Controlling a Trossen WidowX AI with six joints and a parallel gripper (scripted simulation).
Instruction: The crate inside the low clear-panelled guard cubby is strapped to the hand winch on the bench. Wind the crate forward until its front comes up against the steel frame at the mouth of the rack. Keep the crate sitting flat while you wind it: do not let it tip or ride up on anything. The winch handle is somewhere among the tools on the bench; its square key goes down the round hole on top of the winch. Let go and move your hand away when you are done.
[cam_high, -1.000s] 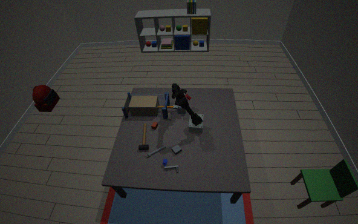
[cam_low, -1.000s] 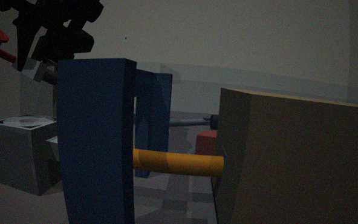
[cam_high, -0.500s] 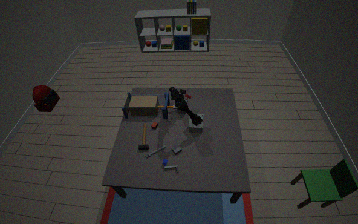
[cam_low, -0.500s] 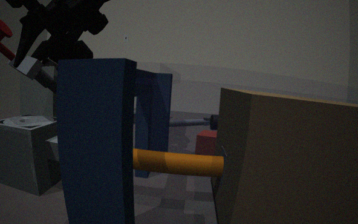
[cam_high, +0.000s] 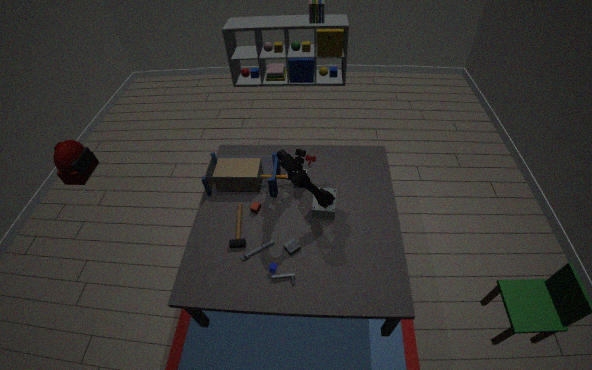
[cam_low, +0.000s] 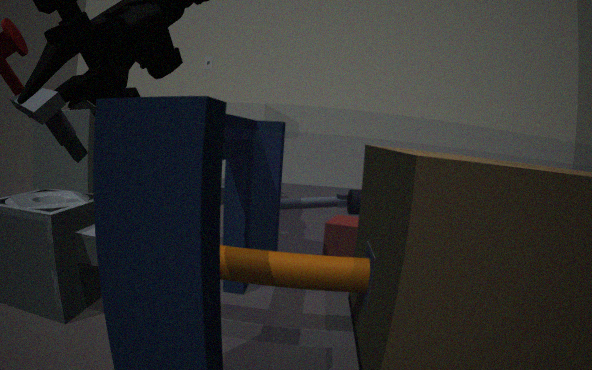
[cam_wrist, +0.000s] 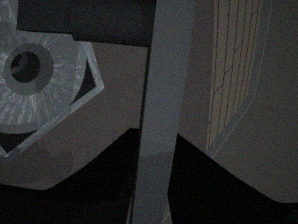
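My gripper tip is 5 cm past the red knob, 4 cm below it and 1 cm to the right of it. From my gripper tip the other things lie so: grey winch: 14 cm below; grey winch handle: 2 cm above, 1 cm to the left, 1 cm behind; blue steel frame: 18 cm ahead, 6 cm below, 2 cm to the left.
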